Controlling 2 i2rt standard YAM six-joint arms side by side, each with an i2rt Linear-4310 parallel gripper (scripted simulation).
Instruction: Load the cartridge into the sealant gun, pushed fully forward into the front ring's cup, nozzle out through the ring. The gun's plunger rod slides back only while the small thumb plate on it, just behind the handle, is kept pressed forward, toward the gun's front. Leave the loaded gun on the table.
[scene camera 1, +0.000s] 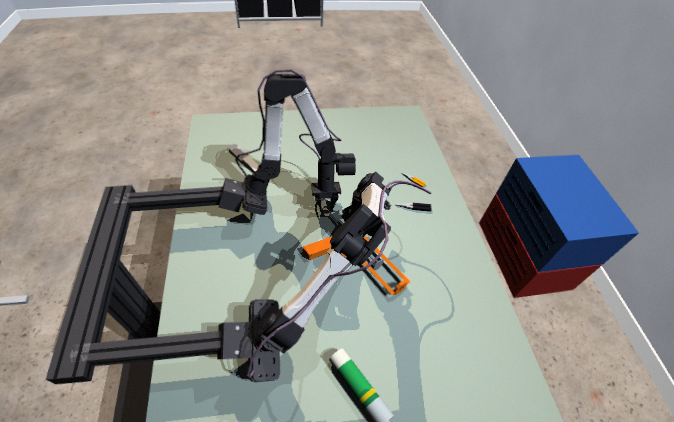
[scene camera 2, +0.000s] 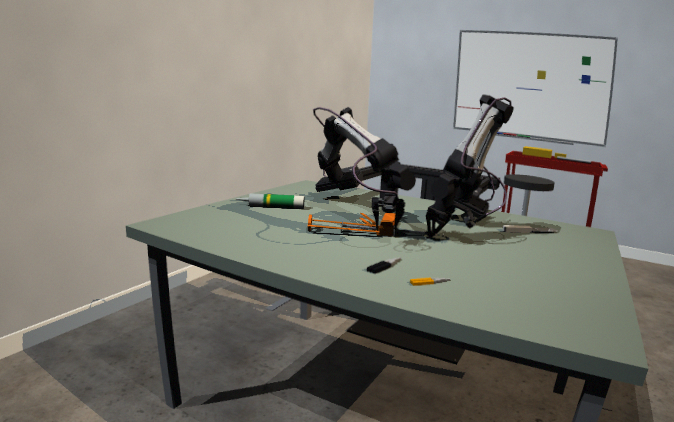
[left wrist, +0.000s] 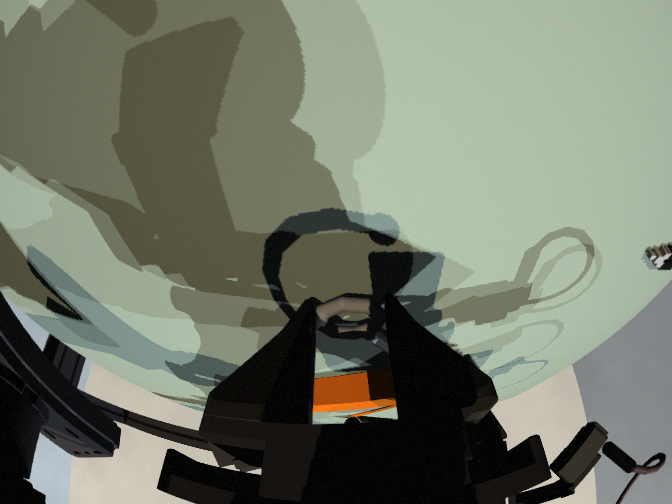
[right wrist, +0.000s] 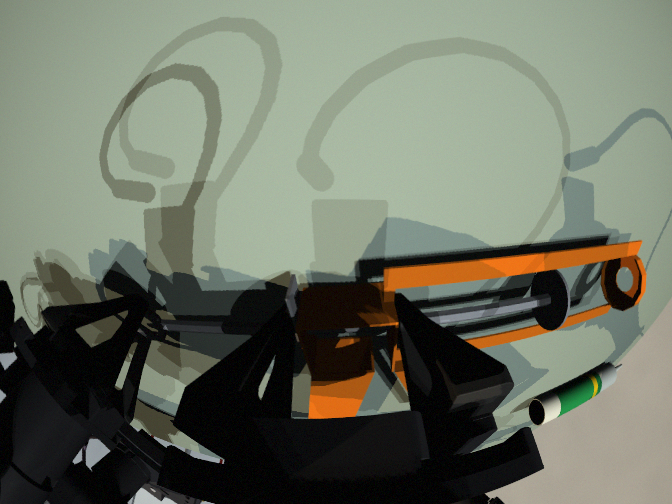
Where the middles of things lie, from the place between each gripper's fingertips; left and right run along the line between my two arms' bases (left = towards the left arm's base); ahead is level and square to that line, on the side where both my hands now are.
The plunger rod (right wrist: 551, 309) lies 20 mm behind my right hand and 10 mm below it. Also, from my right hand: cartridge (scene camera 2: 263, 200) 520 mm to the right, 80 mm behind.
Now: the plunger rod 6 cm ahead of my left hand (scene camera 2: 431, 235) and 13 cm to the right of it. Round my left hand: cartridge 66 cm to the right, 1 cm above.
